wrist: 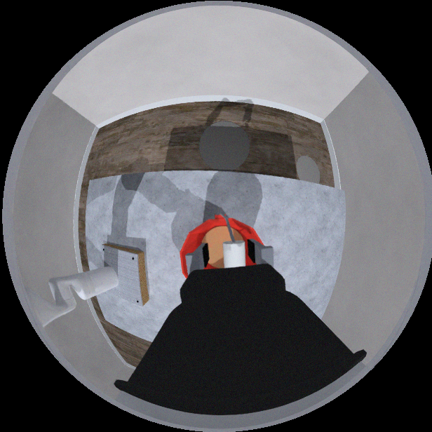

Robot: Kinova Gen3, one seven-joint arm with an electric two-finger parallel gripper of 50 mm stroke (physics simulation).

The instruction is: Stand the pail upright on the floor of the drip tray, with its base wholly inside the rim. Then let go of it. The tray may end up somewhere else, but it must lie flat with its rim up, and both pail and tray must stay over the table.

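Note:
The red pail point(189, 243) is below my gripper in the wrist view, seen from above, with a tan-orange patch inside its rim. Its thin grey bail rises to a white cylindrical grip point(234, 254), which shows between my fingers, nearer the right one. My gripper point(227, 249) is open, its two fingers standing wide apart over the pail. The near side of the pail is hidden behind the gripper body. The drip tray does not show in this view, so I cannot tell how the pail's base stands to it.
A light board with wood-coloured edges point(125, 272) lies on the pale table point(300, 225) to the left. A white jointed arm-like piece point(97, 283) reaches in at the far left. The table's far edge runs beyond the pail, with brown floor point(145, 130) past it.

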